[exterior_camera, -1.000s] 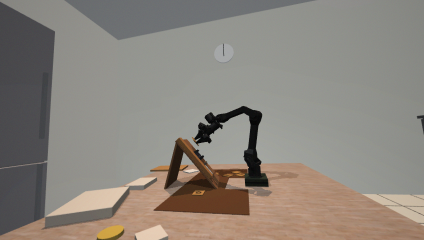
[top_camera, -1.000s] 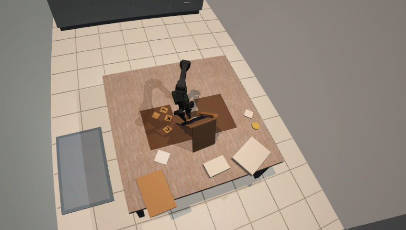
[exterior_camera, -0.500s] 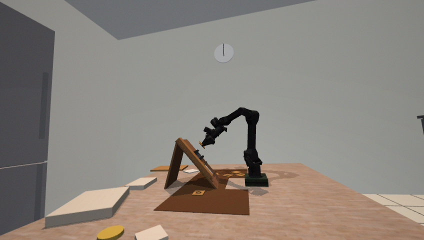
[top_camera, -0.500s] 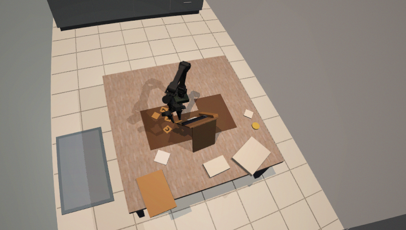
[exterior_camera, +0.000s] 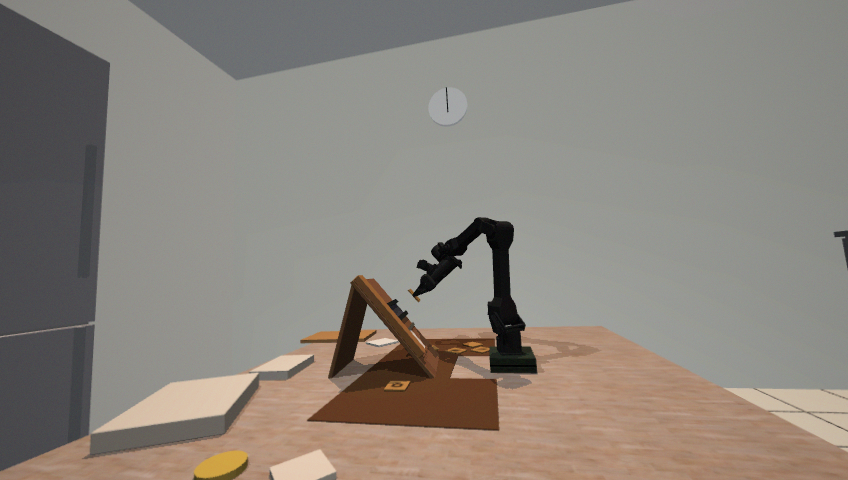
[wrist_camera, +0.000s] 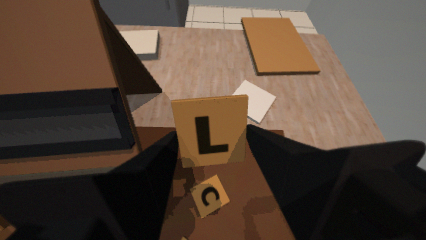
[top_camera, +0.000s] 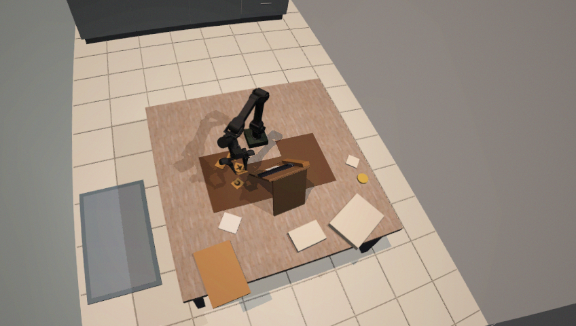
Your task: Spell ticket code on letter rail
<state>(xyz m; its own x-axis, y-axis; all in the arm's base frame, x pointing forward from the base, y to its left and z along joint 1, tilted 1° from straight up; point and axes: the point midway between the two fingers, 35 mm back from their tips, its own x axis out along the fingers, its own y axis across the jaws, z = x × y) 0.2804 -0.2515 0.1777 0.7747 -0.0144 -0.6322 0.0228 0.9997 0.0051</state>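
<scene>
The white ticket lies 2 cm behind my gripper tip, 22 cm to the left of it and 12 cm below it. Also, from my gripper tip: c tile 5 cm behind, 20 cm below; then cream slab 41 cm ahead, 21 cm to the left, 19 cm below; then orange panel 39 cm ahead, 29 cm to the right, 20 cm below.
</scene>
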